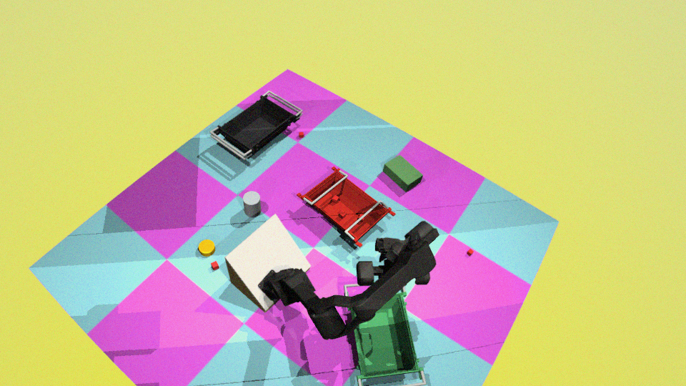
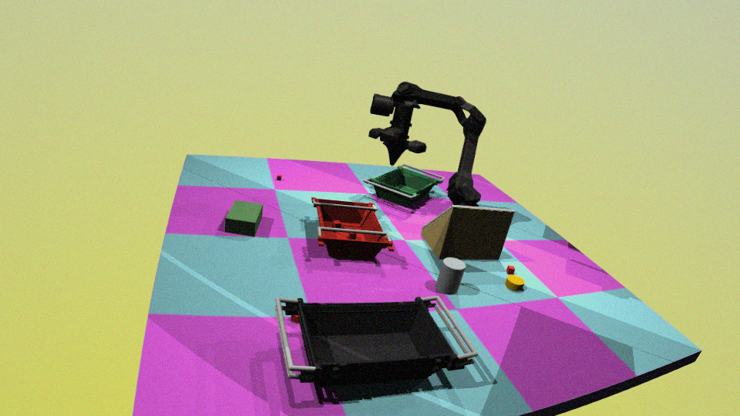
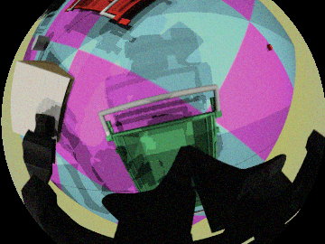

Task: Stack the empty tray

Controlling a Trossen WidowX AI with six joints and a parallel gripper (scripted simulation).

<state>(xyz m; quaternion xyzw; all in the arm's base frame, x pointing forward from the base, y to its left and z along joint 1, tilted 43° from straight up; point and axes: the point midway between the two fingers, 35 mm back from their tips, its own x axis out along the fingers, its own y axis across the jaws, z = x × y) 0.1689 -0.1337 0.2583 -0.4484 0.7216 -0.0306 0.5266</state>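
Right now my gripper tip is 90 mm past the green tray, 80 mm above it and 60 mm to the left of it. From my gripper tip the other things lie so: green block: 470 mm ahead, 200 mm to the left, 110 mm below; then grey cylinder: 520 mm to the left, 90 mm below, 20 mm ahead; then yellow disc: 530 mm to the left, 180 mm behind, 120 mm below.
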